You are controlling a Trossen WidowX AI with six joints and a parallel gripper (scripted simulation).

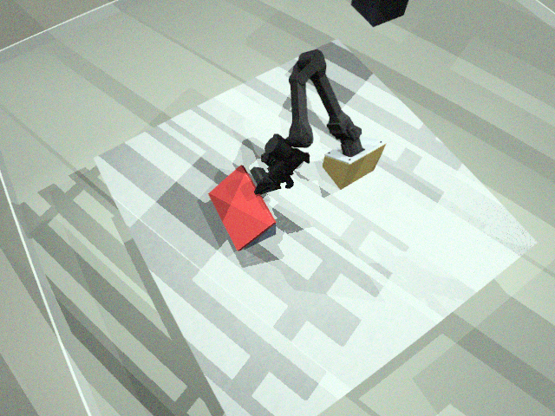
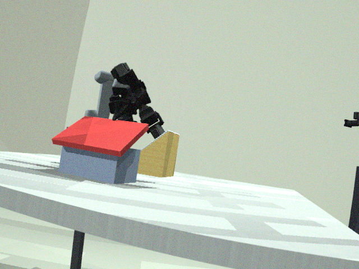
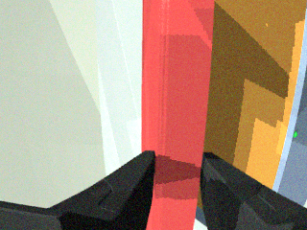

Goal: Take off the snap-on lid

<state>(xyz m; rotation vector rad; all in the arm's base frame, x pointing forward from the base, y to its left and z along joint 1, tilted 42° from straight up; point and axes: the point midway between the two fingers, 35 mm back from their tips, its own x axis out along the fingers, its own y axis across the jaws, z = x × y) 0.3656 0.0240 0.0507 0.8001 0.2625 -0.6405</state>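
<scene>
Now: gripper tip 7 cm short of the red lid and 4 cm above it. Round my gripper tip: blue-grey storage box 5 cm ahead, 13 cm below.
</scene>
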